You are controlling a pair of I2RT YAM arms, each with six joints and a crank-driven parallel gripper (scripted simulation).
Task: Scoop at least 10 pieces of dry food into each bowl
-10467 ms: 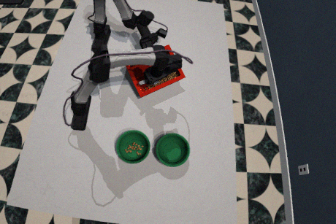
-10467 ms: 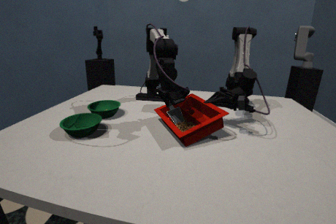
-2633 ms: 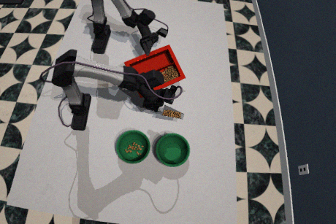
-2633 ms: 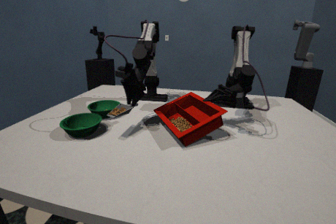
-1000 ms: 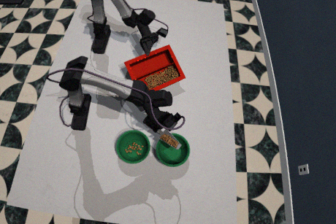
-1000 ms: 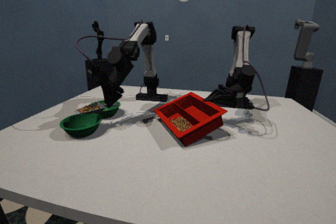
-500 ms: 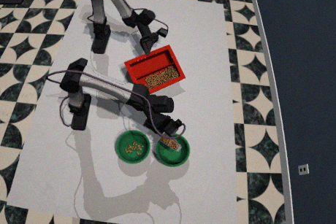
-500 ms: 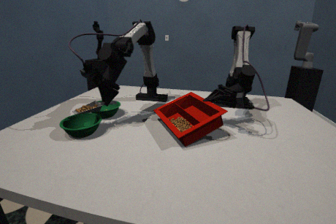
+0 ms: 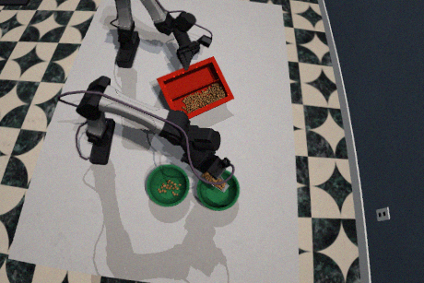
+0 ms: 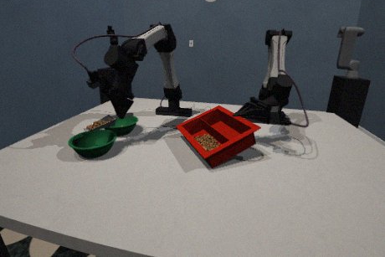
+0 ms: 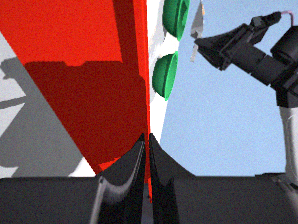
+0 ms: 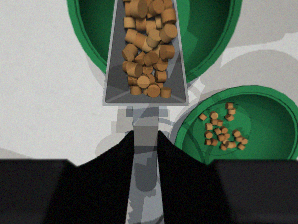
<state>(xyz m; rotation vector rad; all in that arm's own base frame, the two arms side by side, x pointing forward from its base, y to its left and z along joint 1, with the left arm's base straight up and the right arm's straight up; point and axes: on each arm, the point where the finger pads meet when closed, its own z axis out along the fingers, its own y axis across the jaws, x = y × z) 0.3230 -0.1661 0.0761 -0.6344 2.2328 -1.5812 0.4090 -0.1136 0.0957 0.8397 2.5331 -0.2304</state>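
Observation:
Now: the red box 50 mm ahead of my left hand, 70 mm to the right of it and 50 mm below it. The rest, counted from my left hand: grey scoop (130 mm ahead, 440 mm to the right, 20 mm below).

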